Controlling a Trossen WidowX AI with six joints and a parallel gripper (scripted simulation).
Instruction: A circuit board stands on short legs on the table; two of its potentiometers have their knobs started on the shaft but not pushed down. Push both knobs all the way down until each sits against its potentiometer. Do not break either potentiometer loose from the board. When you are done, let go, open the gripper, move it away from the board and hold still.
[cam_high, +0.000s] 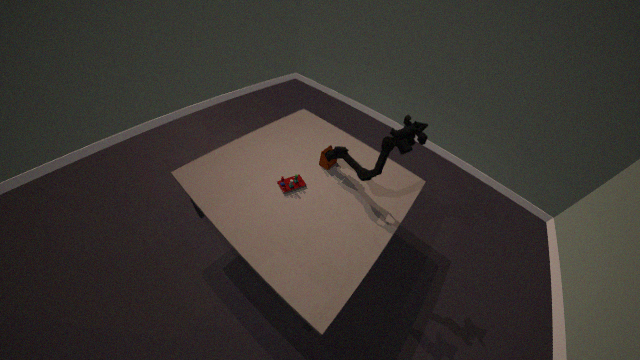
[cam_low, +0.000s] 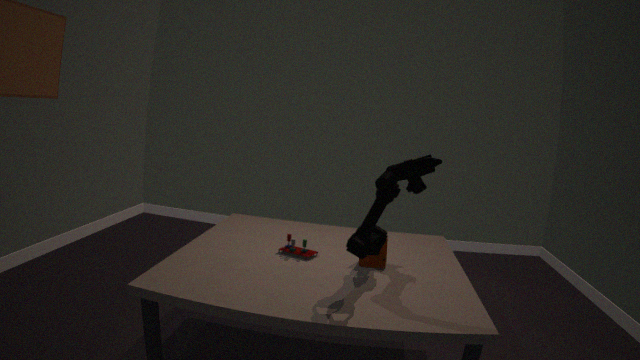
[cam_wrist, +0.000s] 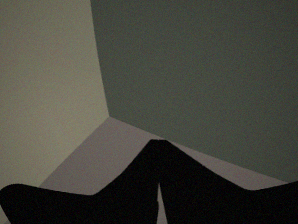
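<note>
Right now my gripper tip is 450 mm short of the green knob, 530 mm to the left of it and 470 mm above it. Round my gripper tip: red knob 520 mm ahead, 570 mm to the right, 460 mm below.
</note>
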